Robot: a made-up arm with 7 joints. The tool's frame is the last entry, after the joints.
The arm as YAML. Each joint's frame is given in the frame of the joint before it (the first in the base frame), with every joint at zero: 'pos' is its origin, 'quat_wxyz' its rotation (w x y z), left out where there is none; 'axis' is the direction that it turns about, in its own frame. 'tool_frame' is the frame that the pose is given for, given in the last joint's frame.
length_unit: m
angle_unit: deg
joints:
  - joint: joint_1
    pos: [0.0, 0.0, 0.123]
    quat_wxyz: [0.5, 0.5, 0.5, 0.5]
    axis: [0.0, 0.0, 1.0]
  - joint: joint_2
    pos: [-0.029, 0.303, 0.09]
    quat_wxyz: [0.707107, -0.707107, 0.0, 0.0]
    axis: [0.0, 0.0, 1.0]
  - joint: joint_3
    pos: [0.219, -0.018, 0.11]
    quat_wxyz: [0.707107, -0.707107, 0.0, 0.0]
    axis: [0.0, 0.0, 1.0]
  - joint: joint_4
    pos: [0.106, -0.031, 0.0]
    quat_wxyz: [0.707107, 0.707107, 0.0, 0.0]
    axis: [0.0, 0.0, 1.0]
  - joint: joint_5
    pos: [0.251, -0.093, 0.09]
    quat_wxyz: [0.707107, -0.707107, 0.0, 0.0]
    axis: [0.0, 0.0, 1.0]
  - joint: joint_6
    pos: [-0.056, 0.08, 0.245]
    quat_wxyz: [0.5, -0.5, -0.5, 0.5]
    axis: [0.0, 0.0, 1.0]
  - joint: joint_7
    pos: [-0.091, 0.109, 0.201]
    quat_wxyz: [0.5, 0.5, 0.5, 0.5]
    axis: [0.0, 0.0, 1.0]
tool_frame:
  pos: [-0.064, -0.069, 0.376]
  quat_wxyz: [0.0, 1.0, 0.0, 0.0]
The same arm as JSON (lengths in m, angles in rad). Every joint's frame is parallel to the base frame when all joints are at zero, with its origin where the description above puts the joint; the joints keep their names.
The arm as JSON. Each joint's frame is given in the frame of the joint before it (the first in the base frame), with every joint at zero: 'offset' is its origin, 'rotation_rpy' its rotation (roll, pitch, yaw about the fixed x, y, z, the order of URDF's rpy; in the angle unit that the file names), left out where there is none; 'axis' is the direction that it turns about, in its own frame. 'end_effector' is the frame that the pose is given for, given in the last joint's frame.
{
  "length_unit": "m",
  "angle_unit": "rad",
  "chain": [
    {
      "id": "joint_1",
      "offset": [
        0.0,
        0.0,
        0.123
      ],
      "axis": "+x"
    },
    {
      "id": "joint_2",
      "offset": [
        0.09,
        -0.029,
        0.303
      ],
      "axis": "+z"
    },
    {
      "id": "joint_3",
      "offset": [
        0.018,
        0.219,
        0.11
      ],
      "axis": "-x"
    },
    {
      "id": "joint_4",
      "offset": [
        0.0,
        0.106,
        0.031
      ],
      "axis": "+z"
    },
    {
      "id": "joint_5",
      "offset": [
        0.093,
        0.251,
        0.09
      ],
      "axis": "-x"
    },
    {
      "id": "joint_6",
      "offset": [
        -0.245,
        -0.056,
        -0.08
      ],
      "axis": "-y"
    },
    {
      "id": "joint_7",
      "offset": [
        0.109,
        -0.201,
        0.091
      ],
      "axis": "-z"
    }
  ],
  "end_effector": {
    "offset": [
      -0.064,
      0.069,
      -0.376
    ]
  }
}

